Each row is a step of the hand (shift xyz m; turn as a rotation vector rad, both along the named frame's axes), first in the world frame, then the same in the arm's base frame.
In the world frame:
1: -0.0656 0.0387 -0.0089 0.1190 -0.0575 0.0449
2: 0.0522 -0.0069 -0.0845 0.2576 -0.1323 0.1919
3: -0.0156 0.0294 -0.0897 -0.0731 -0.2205 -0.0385
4: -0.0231 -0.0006 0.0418 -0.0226 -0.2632 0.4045
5: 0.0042 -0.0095 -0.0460 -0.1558 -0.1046 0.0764
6: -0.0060 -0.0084 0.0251 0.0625 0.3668 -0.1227
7: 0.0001 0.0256 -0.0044 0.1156 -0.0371 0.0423
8: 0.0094 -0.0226 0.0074 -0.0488 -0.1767 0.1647
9: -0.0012 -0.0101 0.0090 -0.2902 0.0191 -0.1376
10: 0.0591 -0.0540 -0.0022 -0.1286 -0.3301 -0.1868
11: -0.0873 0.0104 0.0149 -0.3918 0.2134 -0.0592
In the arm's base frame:
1: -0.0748 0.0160 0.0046 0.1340 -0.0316 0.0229
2: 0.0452 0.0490 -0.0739 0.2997 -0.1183 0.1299
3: -0.0307 0.0607 -0.0673 -0.0037 -0.1889 -0.1406
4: -0.0185 -0.0268 0.0349 0.0909 -0.4114 0.2365
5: 0.0034 0.0144 -0.0448 -0.1094 -0.1704 0.0076
6: -0.0012 -0.0203 0.0179 -0.0639 0.3813 0.0637
7: -0.0082 0.0234 0.0078 0.1243 -0.0145 0.0297
8: 0.0165 -0.0193 -0.0030 0.0211 -0.2377 0.0614
9: 0.0027 -0.0129 0.0033 -0.2913 -0.0110 -0.1361
10: 0.0726 -0.0257 -0.0219 -0.0335 -0.2296 -0.3264
11: -0.0848 -0.0252 0.0111 -0.4420 0.0836 0.0141

